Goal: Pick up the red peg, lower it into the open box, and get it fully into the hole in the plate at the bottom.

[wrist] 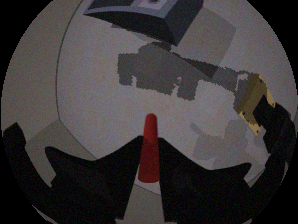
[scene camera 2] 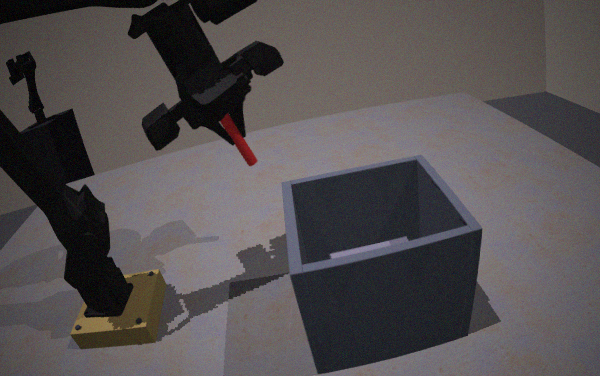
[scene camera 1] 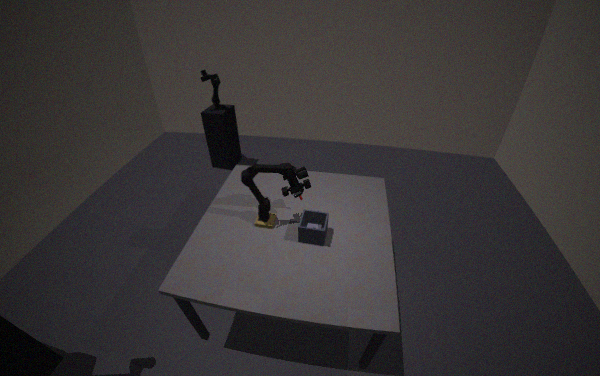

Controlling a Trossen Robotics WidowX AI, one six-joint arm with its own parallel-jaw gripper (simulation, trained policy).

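On scene camera 1 there's a grey box [scene camera 1: 305, 235]. Scene camera 2 has my gripper [scene camera 2: 238, 140] in it, and the wrist view shows my gripper [wrist: 150, 140] too, along with a red peg [wrist: 149, 160].
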